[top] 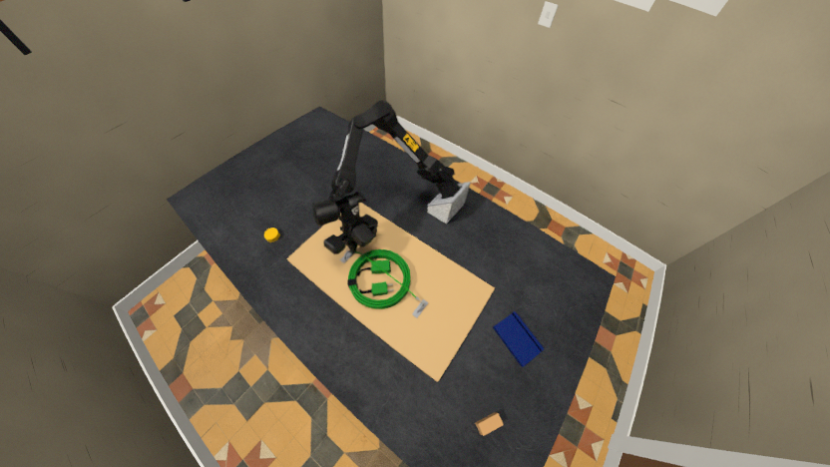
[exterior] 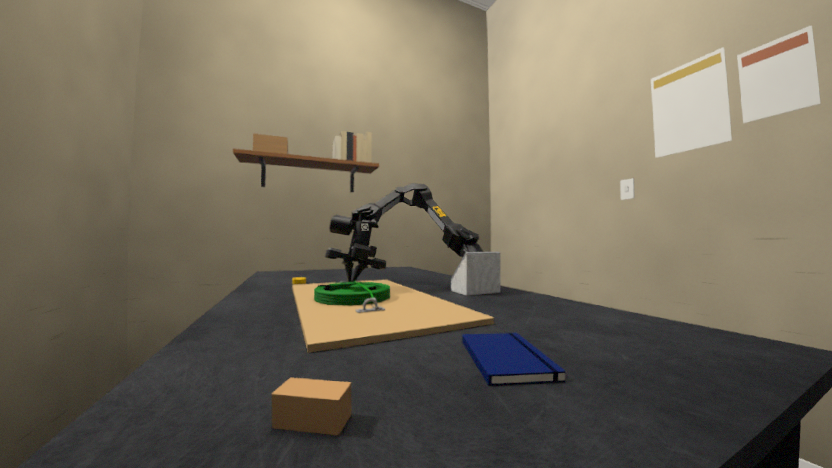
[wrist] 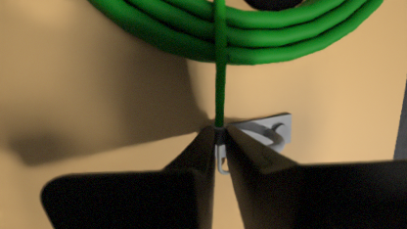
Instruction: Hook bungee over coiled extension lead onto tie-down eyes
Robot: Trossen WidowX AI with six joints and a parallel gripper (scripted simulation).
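Right now the extension lead is 3 cm ahead of my hand, 14 cm to the left of it and 3 cm below it. The rest, counted from my hand: tan block (16 cm ahead, 63 cm to the left, 4 cm below); then yellow puck (15 cm ahead, 28 cm to the right, 5 cm below).
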